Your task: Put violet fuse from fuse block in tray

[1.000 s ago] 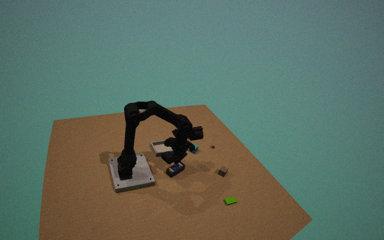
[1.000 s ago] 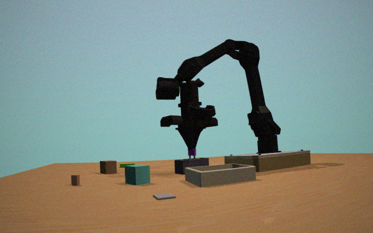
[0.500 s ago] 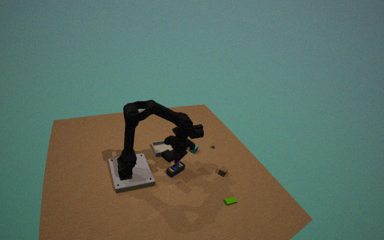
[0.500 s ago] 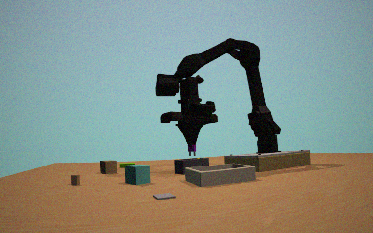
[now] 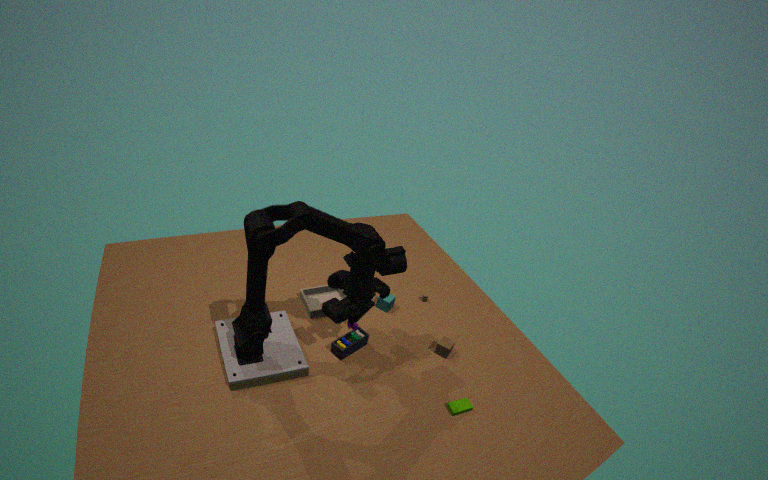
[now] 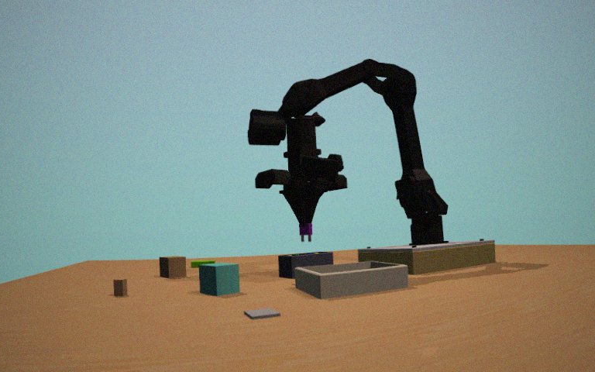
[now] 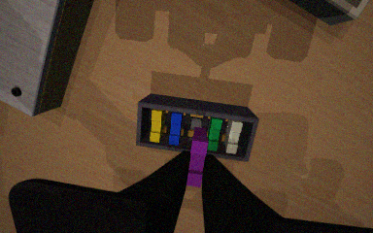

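Right now the tray is 180 mm to the left of my gripper tip and 90 mm below it. From my gripper tip the other things lie so: brown cube (250 mm ahead, 100 mm to the right, 70 mm below); teal cube (180 mm ahead, 120 mm to the left, 70 mm below); violet fuse (10 mm below).
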